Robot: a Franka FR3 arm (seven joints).
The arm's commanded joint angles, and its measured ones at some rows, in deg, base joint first. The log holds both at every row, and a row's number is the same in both.
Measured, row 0:
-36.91, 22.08, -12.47, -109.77, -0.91, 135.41, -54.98
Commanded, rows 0 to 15:
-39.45, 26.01, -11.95, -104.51, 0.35, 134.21, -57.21
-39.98, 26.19, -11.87, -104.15, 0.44, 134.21, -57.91
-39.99, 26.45, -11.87, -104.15, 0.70, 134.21, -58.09
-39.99, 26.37, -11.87, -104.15, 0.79, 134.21, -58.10
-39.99, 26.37, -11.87, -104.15, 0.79, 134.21, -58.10
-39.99, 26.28, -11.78, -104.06, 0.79, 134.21, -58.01
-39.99, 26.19, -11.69, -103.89, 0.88, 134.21, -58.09
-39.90, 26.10, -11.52, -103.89, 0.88, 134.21, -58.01
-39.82, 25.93, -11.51, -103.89, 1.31, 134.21, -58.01
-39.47, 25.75, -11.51, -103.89, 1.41, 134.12, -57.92
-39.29, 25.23, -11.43, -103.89, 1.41, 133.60, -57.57
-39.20, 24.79, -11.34, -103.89, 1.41, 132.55, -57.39
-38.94, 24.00, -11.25, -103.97, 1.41, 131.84, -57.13
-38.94, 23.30, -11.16, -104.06, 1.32, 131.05, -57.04
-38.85, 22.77, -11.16, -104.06, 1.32, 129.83, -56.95
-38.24, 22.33, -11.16, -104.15, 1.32, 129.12, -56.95
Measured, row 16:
-38.70, 24.32, -11.63, -104.44, 0.09, 132.89, -56.55
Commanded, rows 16 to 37:
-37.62, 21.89, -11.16, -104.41, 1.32, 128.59, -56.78
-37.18, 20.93, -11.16, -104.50, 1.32, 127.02, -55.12
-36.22, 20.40, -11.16, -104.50, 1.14, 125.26, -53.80
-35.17, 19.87, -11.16, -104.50, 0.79, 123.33, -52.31
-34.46, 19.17, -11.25, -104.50, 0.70, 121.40, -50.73
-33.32, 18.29, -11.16, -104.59, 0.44, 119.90, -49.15
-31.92, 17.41, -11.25, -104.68, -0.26, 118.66, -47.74
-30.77, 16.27, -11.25, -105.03, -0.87, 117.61, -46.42
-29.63, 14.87, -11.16, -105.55, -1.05, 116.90, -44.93
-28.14, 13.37, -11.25, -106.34, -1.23, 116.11, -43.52
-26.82, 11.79, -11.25, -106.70, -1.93, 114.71, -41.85
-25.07, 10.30, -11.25, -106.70, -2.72, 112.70, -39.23
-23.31, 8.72, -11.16, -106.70, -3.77, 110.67, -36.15
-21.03, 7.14, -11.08, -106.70, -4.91, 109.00, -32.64
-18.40, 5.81, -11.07, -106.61, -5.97, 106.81, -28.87
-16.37, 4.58, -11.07, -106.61, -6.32, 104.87, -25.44
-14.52, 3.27, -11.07, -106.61, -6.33, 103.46, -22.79
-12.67, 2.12, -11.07, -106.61, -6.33, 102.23, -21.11
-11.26, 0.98, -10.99, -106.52, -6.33, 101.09, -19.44
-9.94, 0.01, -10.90, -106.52, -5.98, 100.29, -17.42
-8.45, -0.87, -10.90, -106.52, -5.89, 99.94, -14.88
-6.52, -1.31, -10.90, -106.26, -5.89, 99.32, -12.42
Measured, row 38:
-10.55, 2.18, -10.44, -104.42, -5.26, 100.90, -18.60
